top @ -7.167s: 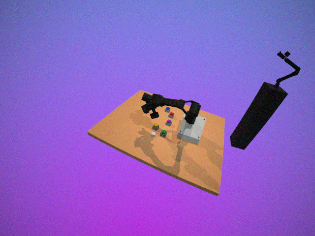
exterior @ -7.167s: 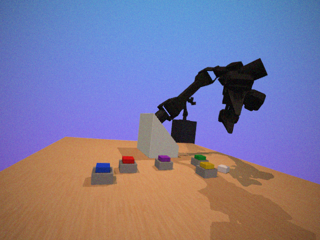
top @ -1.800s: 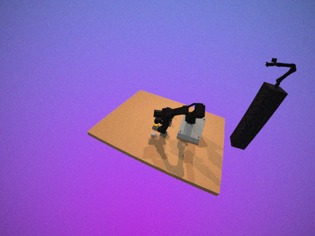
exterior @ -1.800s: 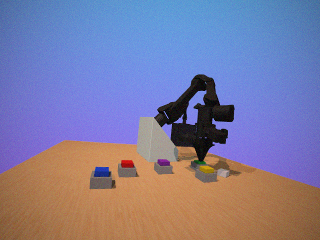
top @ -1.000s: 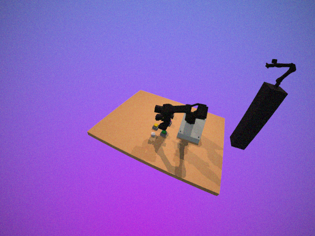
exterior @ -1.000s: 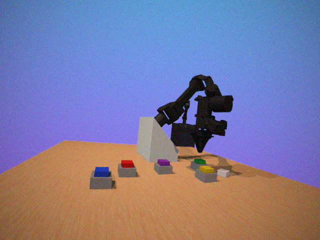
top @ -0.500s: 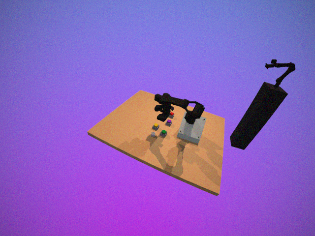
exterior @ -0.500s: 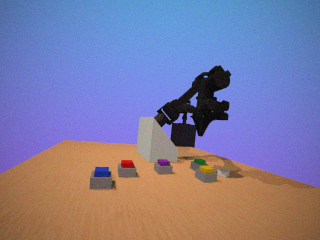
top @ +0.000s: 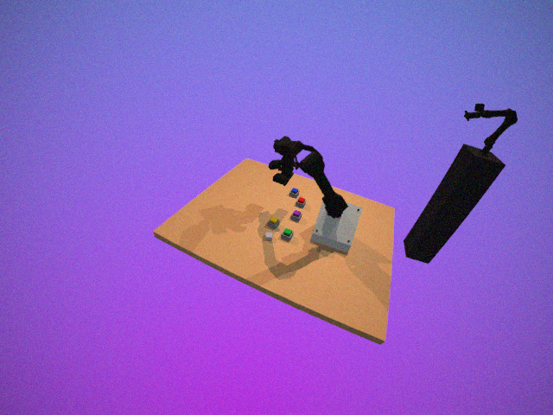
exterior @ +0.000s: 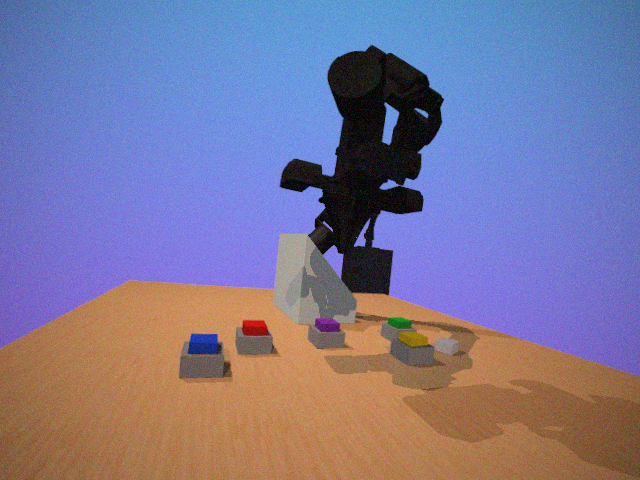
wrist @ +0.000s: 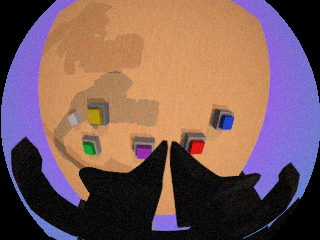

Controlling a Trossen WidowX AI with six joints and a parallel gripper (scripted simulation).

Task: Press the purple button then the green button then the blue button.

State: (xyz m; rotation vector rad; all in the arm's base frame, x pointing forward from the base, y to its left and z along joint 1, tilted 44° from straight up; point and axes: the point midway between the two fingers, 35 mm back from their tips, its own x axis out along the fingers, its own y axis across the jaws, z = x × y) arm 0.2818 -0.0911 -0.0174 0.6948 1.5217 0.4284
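My gripper tip is now 16 cm to the left of the blue button, 12 cm above it and 4 cm past it. Also, from my gripper tip: yellow button: 15 cm to the left, 12 cm below; then red button: 12 cm below, 10 cm behind, 8 cm to the right; then purple button: 12 cm below, 10 cm behind, 4 cm to the left.
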